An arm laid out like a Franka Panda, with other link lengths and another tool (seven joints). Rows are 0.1 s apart.
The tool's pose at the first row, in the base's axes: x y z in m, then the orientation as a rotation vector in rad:
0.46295 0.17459 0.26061 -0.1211 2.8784 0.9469
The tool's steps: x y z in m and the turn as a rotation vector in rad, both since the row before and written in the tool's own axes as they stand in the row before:
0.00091 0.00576 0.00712 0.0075 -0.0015 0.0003
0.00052 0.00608 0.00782 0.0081 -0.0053 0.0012
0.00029 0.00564 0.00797 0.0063 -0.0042 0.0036
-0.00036 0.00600 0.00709 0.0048 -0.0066 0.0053
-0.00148 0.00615 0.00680 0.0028 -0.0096 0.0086
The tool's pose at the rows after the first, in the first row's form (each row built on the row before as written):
0.46198 0.18341 0.25818 -0.1193 2.8804 0.9358
0.46144 0.19290 0.25536 -0.1142 2.8794 0.9232
0.46124 0.20211 0.25212 -0.1064 2.8794 0.9138
0.46163 0.21111 0.24984 -0.0952 2.8770 0.9064
0.46317 0.22008 0.24800 -0.0781 2.8720 0.9018

